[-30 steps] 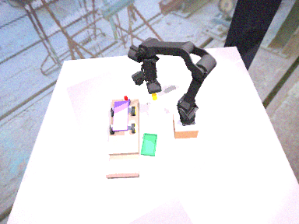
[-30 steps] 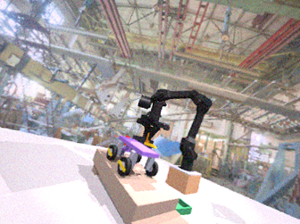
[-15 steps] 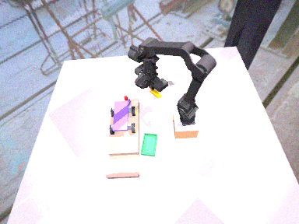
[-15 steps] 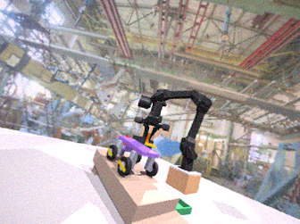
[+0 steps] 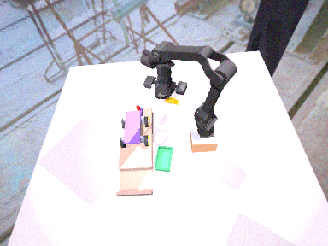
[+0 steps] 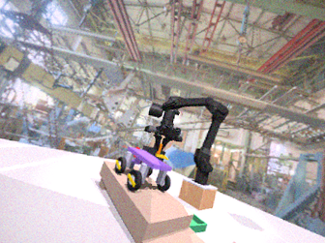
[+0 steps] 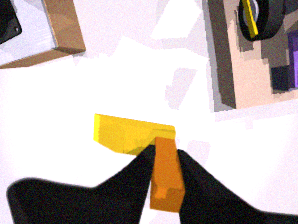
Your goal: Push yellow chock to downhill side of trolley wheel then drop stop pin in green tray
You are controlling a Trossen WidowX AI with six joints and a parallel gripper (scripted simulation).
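The green tray is 60 mm ahead of my gripper tip, 230 mm to the left of it and 180 mm below it. From my gripper tip the other things lie so: yellow chock (20 mm behind, 10 mm to the left, 10 mm below); then red-headed stop pin (140 mm ahead, 10 mm to the left, 40 mm below); then purple trolley (170 mm ahead, 110 mm to the left, 60 mm below).
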